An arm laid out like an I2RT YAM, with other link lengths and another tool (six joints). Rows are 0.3 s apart.
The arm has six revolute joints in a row. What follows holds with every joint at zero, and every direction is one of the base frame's. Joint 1 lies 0.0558 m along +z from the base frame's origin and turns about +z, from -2.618 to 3.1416 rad. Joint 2 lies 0.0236 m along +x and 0.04 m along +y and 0.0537 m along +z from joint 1 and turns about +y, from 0 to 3.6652 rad. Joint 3 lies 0.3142 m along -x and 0.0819 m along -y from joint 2 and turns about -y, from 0 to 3.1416 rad. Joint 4 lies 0.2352 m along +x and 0.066 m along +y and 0.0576 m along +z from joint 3 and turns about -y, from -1.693 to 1.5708 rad. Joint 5 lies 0.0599 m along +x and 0.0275 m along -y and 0.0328 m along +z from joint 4 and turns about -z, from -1.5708 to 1.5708 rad. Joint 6 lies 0.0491 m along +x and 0.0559 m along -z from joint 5 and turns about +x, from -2.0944 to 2.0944 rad. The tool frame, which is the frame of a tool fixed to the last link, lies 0.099 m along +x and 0.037 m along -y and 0.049 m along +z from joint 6; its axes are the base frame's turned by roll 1.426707, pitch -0.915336 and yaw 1.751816 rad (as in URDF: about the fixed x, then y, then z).
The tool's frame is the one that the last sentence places.
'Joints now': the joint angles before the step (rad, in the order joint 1, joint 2, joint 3, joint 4, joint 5, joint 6). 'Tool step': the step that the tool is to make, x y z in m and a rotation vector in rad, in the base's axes. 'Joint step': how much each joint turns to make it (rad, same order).
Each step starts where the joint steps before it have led.
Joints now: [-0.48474 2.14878 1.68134 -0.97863 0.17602 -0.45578]
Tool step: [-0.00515 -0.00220 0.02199 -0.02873 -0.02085 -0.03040]
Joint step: [0.00039 -0.04046 0.01225 -0.02620 0.01980 0.02883]
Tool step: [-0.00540 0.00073 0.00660 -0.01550 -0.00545 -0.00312]
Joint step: [-0.00036 -0.02749 -0.02338 0.00774 0.01147 0.00099]
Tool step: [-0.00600 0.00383 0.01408 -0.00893 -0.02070 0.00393]
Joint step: [0.00010 -0.04532 -0.02068 -0.00144 -0.00238 -0.00355]
